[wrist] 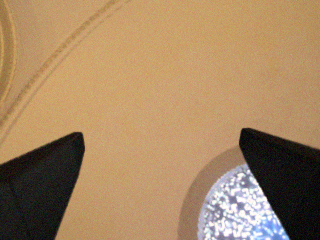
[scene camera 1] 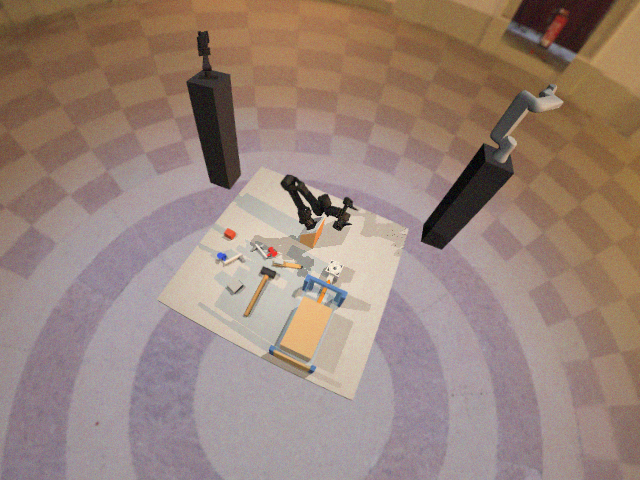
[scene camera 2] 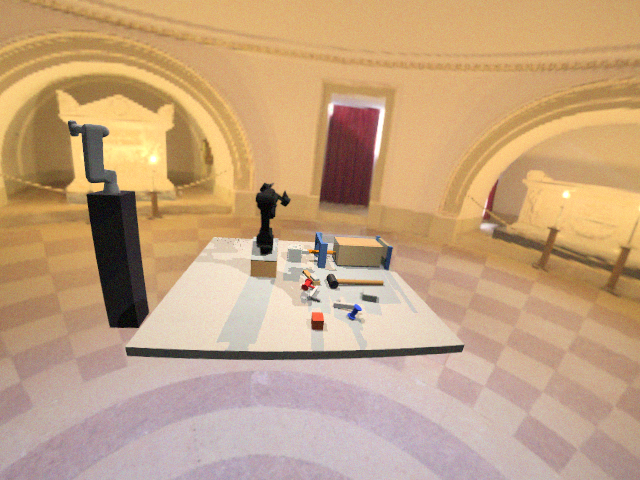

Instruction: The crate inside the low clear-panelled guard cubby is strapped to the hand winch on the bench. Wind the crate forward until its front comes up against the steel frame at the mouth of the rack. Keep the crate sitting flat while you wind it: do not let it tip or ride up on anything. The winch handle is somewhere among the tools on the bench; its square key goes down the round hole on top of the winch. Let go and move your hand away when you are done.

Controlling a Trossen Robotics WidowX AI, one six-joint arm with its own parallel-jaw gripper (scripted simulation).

Note:
My gripper (wrist: 164, 138) is open, with nothing in its grasp. Also in view: a blue-framed cubby (scene camera 1: 298, 345).
The blue-framed cubby shows as well in scene camera 2 (scene camera 2: 356, 251).

